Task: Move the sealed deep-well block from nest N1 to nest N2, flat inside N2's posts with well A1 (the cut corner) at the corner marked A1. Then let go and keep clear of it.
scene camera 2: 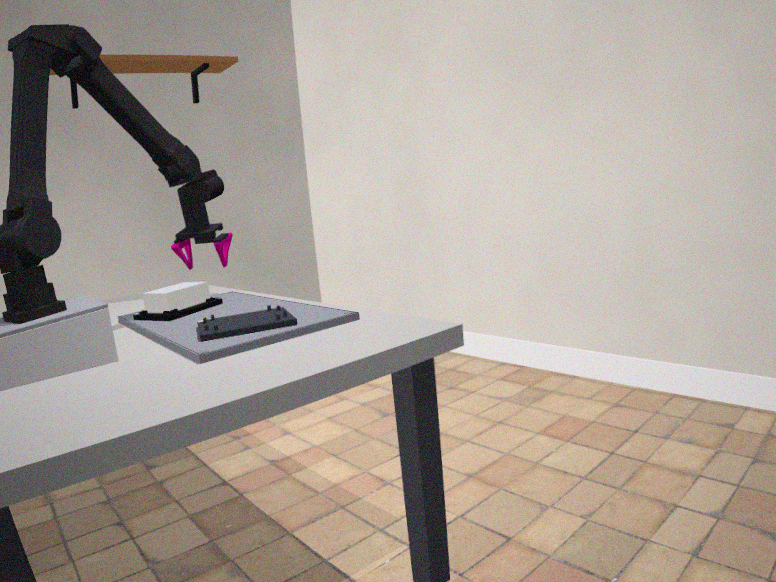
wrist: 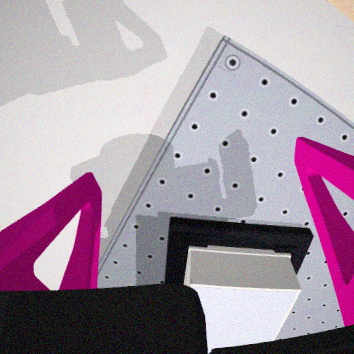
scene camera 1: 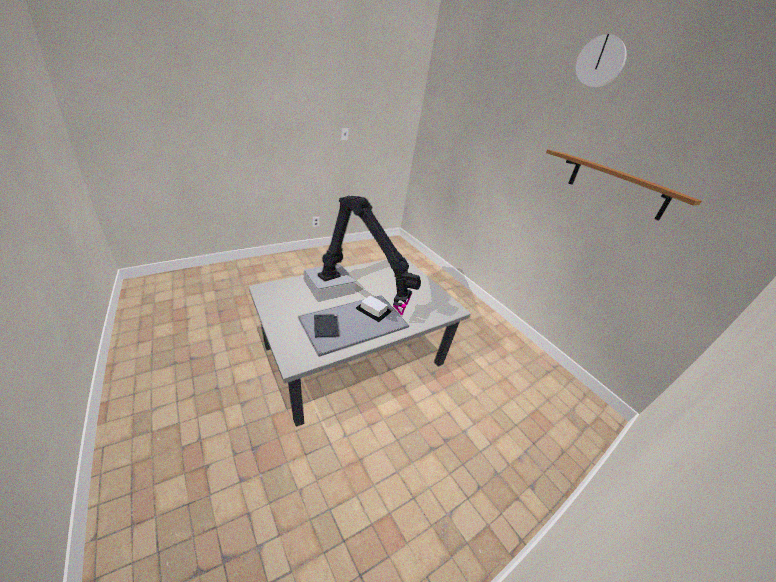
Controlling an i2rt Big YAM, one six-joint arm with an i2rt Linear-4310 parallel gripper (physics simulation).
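Places are measured from the arm's base along level axes (x right, y up, z back), in millimetres.
Pixels of known places: gripper, between the fingertips: (scene camera 2: 208, 267) (wrist: 193, 165) (scene camera 1: 403, 309); arm's base, origin of its link: (scene camera 2: 34, 315) (scene camera 1: 329, 276).
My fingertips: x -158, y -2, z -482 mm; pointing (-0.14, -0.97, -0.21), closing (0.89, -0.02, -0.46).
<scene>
Ahead of a thing's pixels: the offset from my fingertips to its middle. Level surfaces: height alone.
The sealed deep-well block @(dx +82, dy -39, dz +148 mm) (scene camera 1: 374, 305) (scene camera 2: 177, 296) (wrist: 245, 305), white and box-shaped, sits in the black frame of nest N1 @(dx +82, dy -63, dz +148 mm) (scene camera 1: 367, 314) (scene camera 2: 200, 307) (wrist: 240, 228). Nest N2 @(dx +376, dy -61, dz +188 mm) (scene camera 1: 326, 326) (scene camera 2: 247, 323) is a dark plate with short posts near its corners and holds no block; it does not show in the wrist view. My gripper (scene camera 1: 401, 311) (scene camera 2: 208, 266) (wrist: 193, 165) has magenta fingers, wide open and empty. It hangs above the board, higher than the block and off to one side of it. The cut corner and the A1 mark cannot be made out.
Both nests stand on a grey board @(dx +229, dy -78, dz +139 mm) (scene camera 1: 351, 335) (scene camera 2: 322, 316) (wrist: 267, 107) with small holes, on a light grey table @(dy -85 mm) (scene camera 1: 275, 313) (scene camera 2: 250, 375). The arm's base stands on a grey pedestal (scene camera 1: 332, 288) (scene camera 2: 62, 347) behind the board.
</scene>
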